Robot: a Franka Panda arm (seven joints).
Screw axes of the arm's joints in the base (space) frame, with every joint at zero. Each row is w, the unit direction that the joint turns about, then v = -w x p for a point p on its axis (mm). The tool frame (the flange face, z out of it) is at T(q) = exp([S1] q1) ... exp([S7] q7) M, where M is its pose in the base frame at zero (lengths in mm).
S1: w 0 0 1 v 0.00 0.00 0.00
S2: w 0 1 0 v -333.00 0.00 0.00
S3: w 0 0 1 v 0.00 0.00 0.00
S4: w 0 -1 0 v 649.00 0.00 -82.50
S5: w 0 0 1 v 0.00 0.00 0.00
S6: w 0 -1 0 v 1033.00 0.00 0.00
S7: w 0 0 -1 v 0.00 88.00 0.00
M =
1 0 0 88.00
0 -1 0 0.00
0 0 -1 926.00
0 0 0 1
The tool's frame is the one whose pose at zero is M.
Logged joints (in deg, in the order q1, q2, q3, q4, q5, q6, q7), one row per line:
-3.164, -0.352, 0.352, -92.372, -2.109, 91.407, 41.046
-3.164, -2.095, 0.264, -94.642, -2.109, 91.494, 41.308
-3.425, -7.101, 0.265, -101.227, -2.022, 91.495, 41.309
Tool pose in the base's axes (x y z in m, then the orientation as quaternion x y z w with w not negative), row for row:
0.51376, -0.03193, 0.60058, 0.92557, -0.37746, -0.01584, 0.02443
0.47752, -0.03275, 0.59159, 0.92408, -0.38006, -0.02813, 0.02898
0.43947, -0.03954, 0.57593, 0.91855, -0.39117, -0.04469, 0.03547
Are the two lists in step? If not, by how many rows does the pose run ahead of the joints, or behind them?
The pose runs 2 rows ahead of the joints: the pose in row i belongs to the joints in row i + 2.
